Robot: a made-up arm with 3 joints. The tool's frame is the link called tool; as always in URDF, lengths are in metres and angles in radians.
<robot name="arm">
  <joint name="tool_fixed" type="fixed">
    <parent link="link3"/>
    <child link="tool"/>
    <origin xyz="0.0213 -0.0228 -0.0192" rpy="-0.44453 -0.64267 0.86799"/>
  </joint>
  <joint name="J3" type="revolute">
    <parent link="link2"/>
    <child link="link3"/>
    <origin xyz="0.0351 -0.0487 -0.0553" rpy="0 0 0"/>
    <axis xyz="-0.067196 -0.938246 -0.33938"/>
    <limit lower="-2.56" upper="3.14"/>
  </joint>
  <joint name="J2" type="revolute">
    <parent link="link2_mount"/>
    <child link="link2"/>
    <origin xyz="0.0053 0.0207 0.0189" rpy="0 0 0"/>
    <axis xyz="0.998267 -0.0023 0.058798"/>
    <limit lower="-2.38" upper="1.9"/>
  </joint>
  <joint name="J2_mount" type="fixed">
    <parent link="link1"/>
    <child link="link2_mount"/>
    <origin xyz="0.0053 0.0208 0.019" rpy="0 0 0"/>
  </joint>
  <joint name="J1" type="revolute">
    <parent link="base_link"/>
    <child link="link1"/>
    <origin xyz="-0.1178 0.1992 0.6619" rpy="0 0 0"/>
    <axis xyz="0 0 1"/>
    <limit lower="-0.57" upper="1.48"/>
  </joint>
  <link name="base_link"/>
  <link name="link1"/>
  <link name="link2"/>
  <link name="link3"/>
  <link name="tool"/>
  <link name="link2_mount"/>
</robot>
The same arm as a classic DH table. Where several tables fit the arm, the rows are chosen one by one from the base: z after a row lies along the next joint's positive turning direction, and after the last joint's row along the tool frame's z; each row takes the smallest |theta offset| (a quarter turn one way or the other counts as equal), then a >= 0, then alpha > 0; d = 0 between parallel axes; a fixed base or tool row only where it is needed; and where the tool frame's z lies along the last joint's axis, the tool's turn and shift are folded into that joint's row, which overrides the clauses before.
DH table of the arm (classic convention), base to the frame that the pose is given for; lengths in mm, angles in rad. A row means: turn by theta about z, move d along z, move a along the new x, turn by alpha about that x. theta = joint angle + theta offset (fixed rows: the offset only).
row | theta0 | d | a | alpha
base (fixed) | -1.0367 | 0.0 | -231.4 | 0.0000
J1 | -0.5364 | 699.2 | -41.5 | -1.5120
J2 | -1.2279 | 48.0 | -37.6 | -1.6558
J3 | -0.8709 | 90.0 | 9.8 | -1.6440
tool (fixed) | 0.9501 | -23.4 | 0.0 | 0.0000
Joint limits (rad, base to tool): -0.5700..1.4800 -2.3800..1.9000 -2.5600..3.1400

